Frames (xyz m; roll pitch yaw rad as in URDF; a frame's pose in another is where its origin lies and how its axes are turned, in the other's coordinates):
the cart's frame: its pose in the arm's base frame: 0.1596 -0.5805 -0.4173 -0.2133 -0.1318 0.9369
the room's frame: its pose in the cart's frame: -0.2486 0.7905 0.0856 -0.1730 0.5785 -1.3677
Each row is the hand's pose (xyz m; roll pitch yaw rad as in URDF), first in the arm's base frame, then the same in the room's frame.
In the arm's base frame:
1: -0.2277 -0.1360 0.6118 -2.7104 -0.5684 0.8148
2: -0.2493 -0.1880 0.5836 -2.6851 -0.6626 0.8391
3: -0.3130 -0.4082 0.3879 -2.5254 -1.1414 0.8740
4: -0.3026 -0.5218 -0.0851 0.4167 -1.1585 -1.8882
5: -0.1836 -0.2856 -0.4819 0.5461 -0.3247 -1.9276
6: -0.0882 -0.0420 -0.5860 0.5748 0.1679 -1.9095
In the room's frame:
1: -0.1082 0.2091 1.1975 -3.1041 -0.7298 1.4453
2: -0.0982 0.1551 1.1666 -3.1190 -0.8082 1.5233
3: -0.0062 -0.0575 0.9738 2.8518 -1.1843 2.1044
4: 0.2035 -0.1229 0.5396 1.0929 -0.9963 -2.1009
5: 0.3523 0.1701 0.1940 0.9013 -0.2400 -1.6378
6: 0.3796 0.4389 0.1148 0.9292 0.2169 -1.4512

